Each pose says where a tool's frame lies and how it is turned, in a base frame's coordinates. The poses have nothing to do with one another.
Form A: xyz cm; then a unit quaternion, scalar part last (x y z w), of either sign.
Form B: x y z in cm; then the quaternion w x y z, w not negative. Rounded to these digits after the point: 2 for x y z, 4 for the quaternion.
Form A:
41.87 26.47 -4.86 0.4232 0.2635 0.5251 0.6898
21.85 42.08 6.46 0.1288 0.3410 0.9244 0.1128
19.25 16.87 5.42 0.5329 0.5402 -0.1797 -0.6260
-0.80 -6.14 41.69 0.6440 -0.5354 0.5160 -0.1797
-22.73 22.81 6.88 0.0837 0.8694 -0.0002 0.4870
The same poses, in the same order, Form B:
41.87 26.47 -4.86 0.6898 0.4232 0.2635 0.5251
21.85 42.08 6.46 0.1128 0.1288 0.3410 0.9244
19.25 16.87 5.42 0.6260 -0.5329 -0.5402 0.1797
-0.80 -6.14 41.69 0.1797 -0.6440 0.5354 -0.5160
-22.73 22.81 6.88 0.4870 0.0837 0.8694 -0.0002

